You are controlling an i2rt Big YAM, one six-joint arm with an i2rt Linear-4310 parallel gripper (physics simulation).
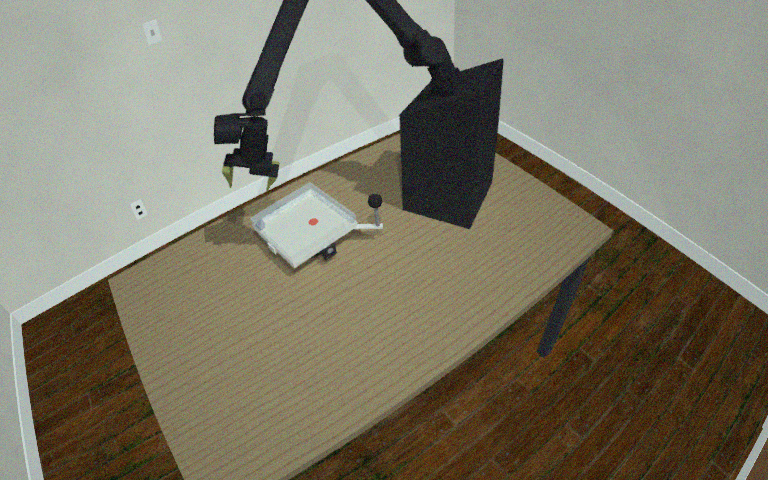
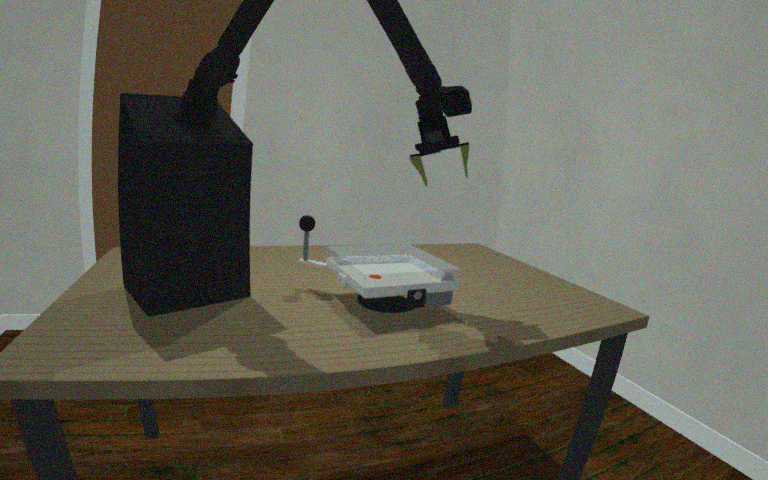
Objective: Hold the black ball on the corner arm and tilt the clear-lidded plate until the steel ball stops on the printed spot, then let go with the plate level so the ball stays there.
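Note:
The white square plate (image 1: 291,240) (image 2: 390,290) with clear raised walls stands on a dark round base (image 2: 382,304). A red printed spot (image 1: 313,221) (image 2: 374,276) shows on it. A small blurred grey patch (image 1: 259,224) (image 2: 448,276) sits in the plate's corner farthest from the pedestal; it may be the steel ball. The black ball (image 1: 374,200) (image 2: 306,223) stands on an upright grey post at the end of the white corner arm (image 1: 369,226) (image 2: 314,262). My gripper (image 1: 249,187) (image 2: 446,181) is open and empty, pointing down, high above the plate's far-corner side and away from the black ball.
The tall black pedestal (image 1: 444,158) (image 2: 186,209) carries the robot arm and stands on the wooden table (image 1: 339,339) (image 2: 566,305), near the black ball. A small dark block (image 1: 329,251) (image 2: 416,297) is at the plate's side. Walls rise behind the table.

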